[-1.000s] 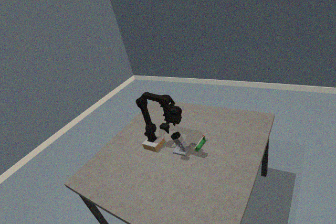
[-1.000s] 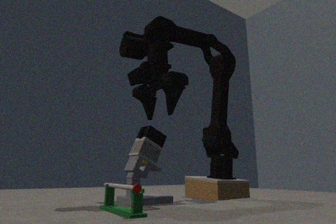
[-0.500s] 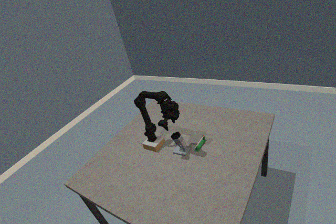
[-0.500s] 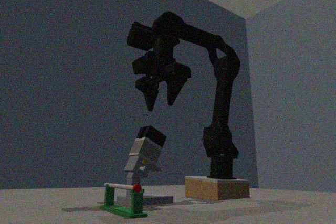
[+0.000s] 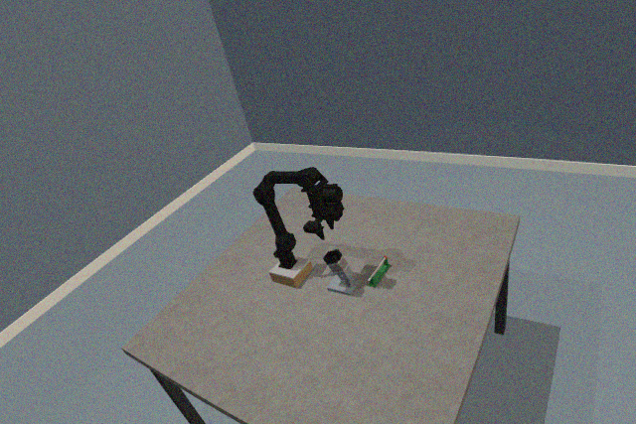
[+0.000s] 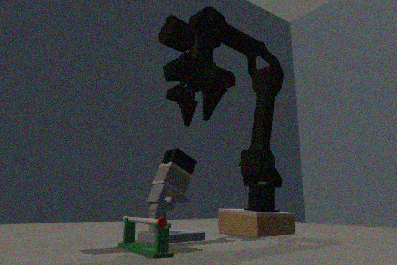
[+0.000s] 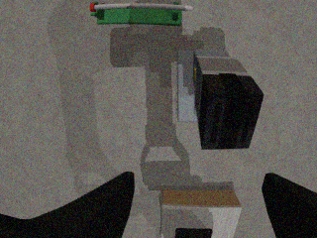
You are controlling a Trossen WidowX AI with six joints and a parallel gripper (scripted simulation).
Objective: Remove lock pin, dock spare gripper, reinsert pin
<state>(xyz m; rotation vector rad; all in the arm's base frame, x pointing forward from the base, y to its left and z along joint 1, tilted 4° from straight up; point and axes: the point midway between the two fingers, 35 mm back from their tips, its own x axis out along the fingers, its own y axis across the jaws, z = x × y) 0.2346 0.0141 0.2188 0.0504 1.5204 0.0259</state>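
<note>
My gripper tip is now 22 cm above the green pin rest, 15 cm short of it and 7 cm to the right of it. From my gripper tip the other things lie so: spare gripper (12 cm below, 4 cm ahead, 3 cm to the right); grey mount (19 cm below, 5 cm ahead, 3 cm to the right).
</note>
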